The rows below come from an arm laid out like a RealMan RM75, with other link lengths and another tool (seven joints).
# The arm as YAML. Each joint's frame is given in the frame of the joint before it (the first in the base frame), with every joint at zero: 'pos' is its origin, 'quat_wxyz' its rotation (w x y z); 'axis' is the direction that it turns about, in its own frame. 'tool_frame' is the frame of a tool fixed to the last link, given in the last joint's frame.
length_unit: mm
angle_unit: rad
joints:
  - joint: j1
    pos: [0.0, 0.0, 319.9]
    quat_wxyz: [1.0, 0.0, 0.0, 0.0]
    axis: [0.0, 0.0, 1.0]
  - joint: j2
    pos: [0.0, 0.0, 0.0]
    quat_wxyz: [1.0, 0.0, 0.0, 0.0]
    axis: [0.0, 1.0, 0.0]
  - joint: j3
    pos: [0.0, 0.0, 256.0]
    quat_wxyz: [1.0, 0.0, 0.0, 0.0]
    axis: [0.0, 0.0, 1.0]
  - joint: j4
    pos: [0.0, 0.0, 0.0]
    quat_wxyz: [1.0, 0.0, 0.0, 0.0]
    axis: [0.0, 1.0, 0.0]
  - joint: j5
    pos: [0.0, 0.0, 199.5]
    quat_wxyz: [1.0, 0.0, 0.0, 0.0]
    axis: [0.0, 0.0, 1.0]
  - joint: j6
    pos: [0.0, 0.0, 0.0]
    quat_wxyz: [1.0, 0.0, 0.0, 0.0]
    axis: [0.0, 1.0, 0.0]
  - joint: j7
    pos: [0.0, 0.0, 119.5]
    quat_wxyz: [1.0, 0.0, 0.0, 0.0]
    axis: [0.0, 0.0, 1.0]
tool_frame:
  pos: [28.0, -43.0, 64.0]
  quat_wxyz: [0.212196, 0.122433, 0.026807, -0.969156]
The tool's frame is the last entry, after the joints.
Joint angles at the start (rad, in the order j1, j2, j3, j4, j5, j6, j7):
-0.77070, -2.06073, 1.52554, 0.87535, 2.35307, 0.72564, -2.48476
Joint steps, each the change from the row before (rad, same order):
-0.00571, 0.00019, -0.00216, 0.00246, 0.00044, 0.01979, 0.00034
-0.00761, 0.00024, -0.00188, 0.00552, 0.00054, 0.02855, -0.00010
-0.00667, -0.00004, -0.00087, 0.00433, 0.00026, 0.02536, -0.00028
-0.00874, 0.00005, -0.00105, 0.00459, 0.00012, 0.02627, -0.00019
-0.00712, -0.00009, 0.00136, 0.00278, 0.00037, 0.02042, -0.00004
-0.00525, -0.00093, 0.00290, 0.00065, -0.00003, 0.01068, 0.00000
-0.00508, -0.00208, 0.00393, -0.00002, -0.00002, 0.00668, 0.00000
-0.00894, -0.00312, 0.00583, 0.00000, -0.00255, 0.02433, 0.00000
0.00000, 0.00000, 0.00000, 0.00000, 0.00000, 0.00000, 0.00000
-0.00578, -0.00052, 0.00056, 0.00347, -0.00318, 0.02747, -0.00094
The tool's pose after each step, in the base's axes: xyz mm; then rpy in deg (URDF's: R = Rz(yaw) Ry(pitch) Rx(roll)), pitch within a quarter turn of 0, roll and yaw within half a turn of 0. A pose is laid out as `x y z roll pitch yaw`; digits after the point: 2 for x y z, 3 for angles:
-165.61 494.77 26.91 142.457 -16.411 -160.937
-162.32 493.22 24.54 143.655 -17.052 -161.384
-159.56 491.56 22.13 144.769 -17.651 -161.784
-155.82 490.08 19.79 145.918 -18.264 -162.319
-152.96 488.60 17.45 146.877 -18.872 -162.811
-150.73 487.53 15.29 147.499 -19.275 -163.216
-148.23 486.51 12.81 148.027 -19.593 -163.656
-144.82 483.15 7.44 149.576 -20.362 -164.340
-144.82 483.15 7.44 149.576 -20.362 -164.340
-142.74 480.20 4.42 150.973 -20.918 -164.723

